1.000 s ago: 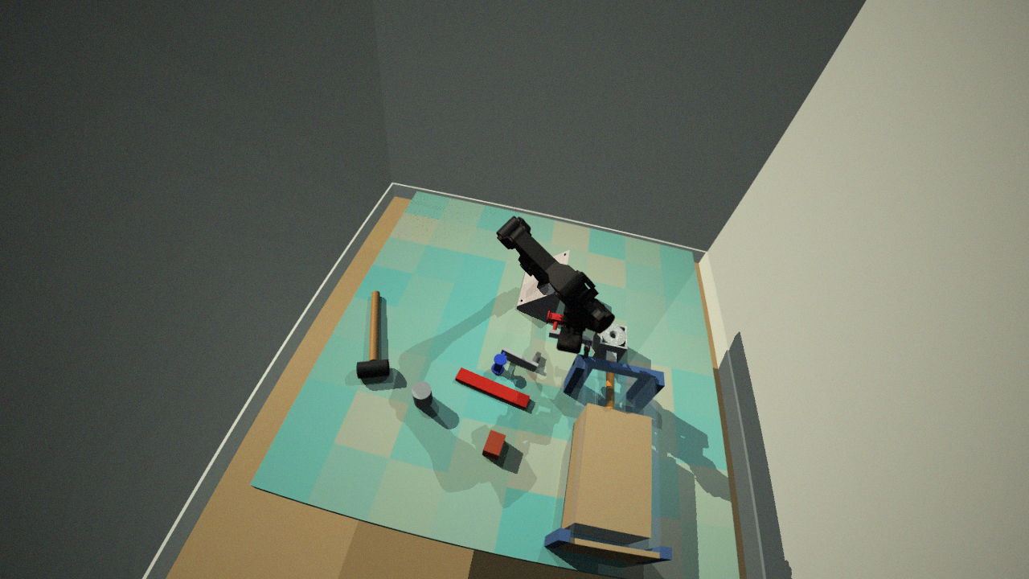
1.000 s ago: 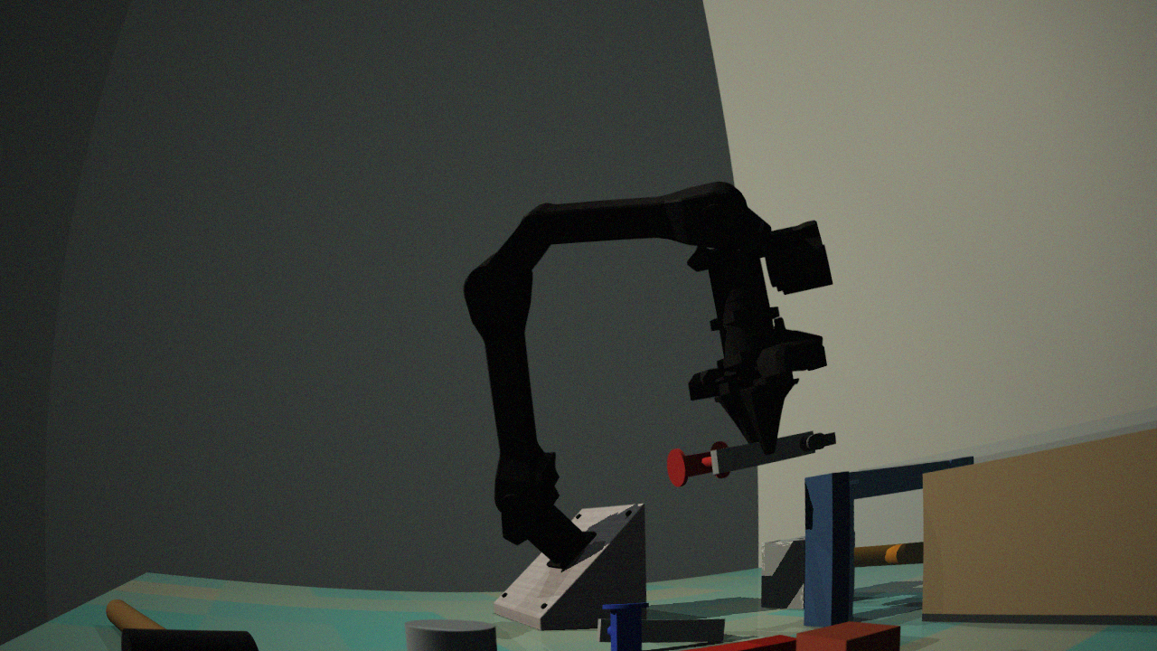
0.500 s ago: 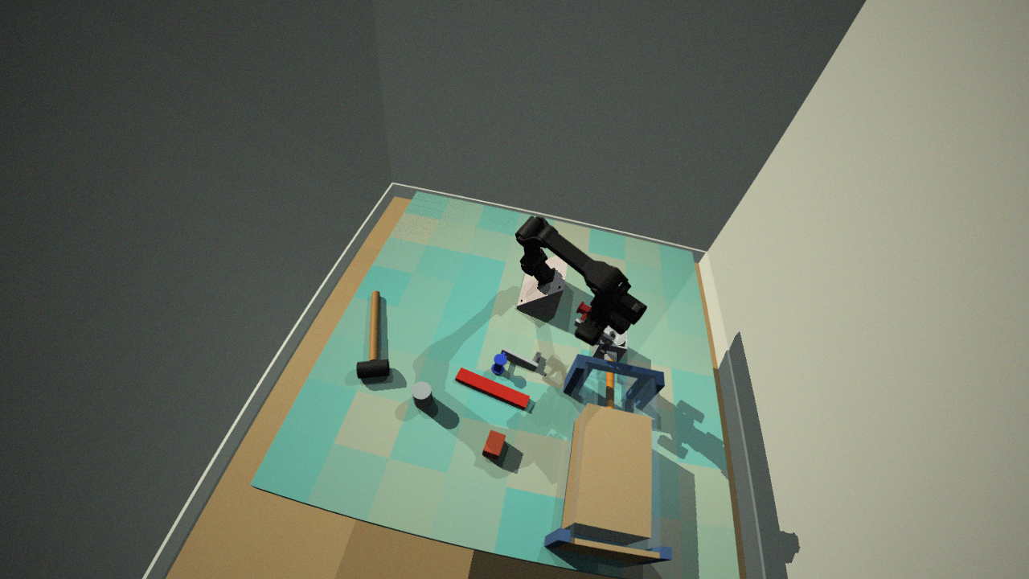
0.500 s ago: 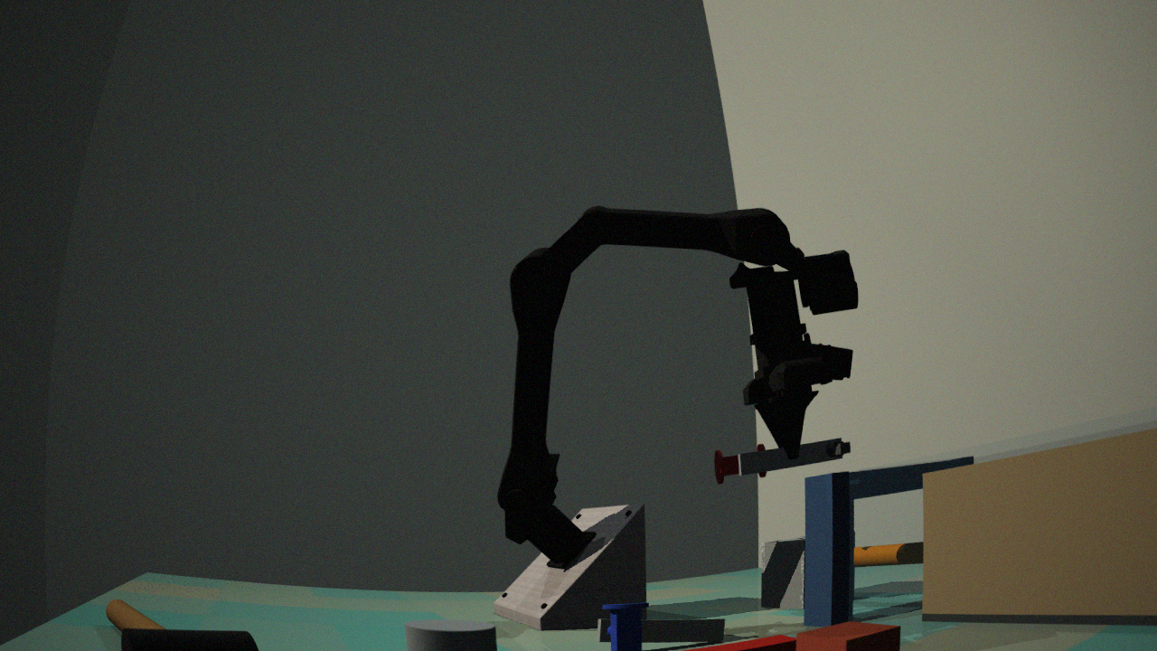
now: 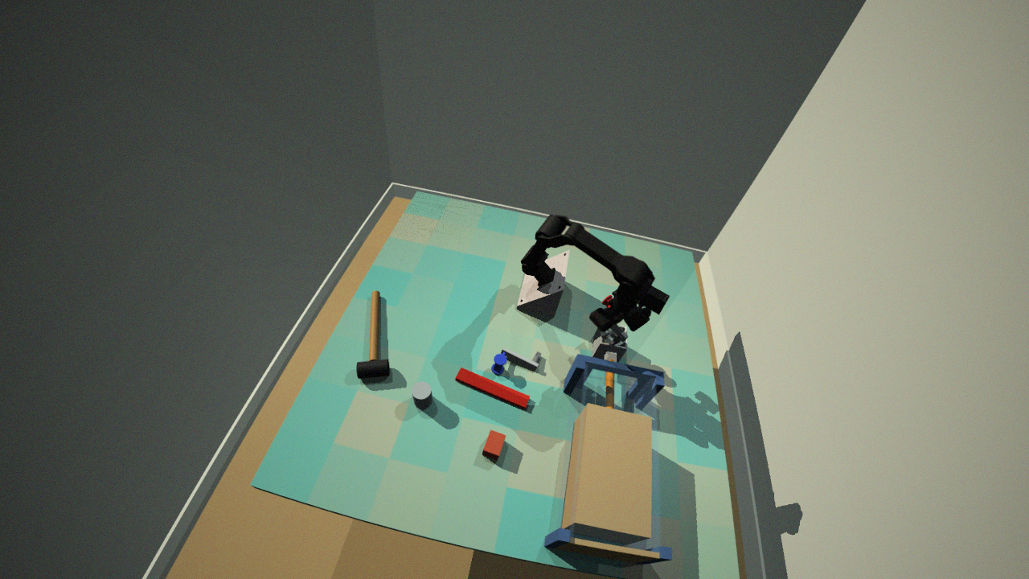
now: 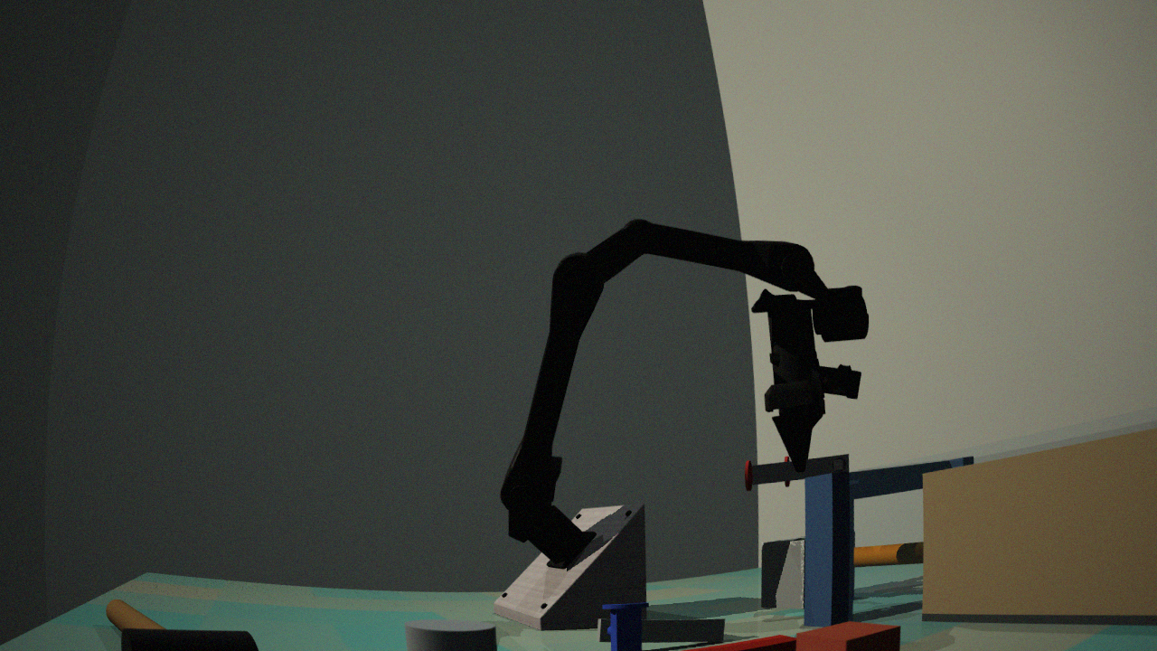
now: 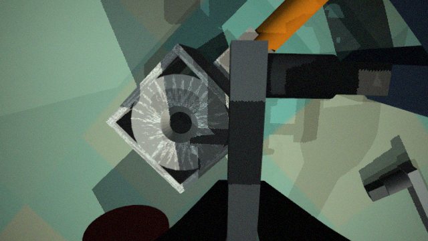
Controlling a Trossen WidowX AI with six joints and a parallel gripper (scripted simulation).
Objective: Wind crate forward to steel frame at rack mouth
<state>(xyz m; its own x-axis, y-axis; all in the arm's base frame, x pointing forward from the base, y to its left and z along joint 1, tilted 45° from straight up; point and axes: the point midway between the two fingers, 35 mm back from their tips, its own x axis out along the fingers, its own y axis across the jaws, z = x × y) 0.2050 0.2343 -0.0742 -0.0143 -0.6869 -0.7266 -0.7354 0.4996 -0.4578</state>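
Now: the red knob 60 mm behind my gripper tip and 10 mm to the right of it. Also, from my gripper tip: blue steel frame 130 mm ahead, 40 mm to the left, 70 mm below; winch handle 10 mm behind; grey winch 50 mm behind, 30 mm to the left, 140 mm below.
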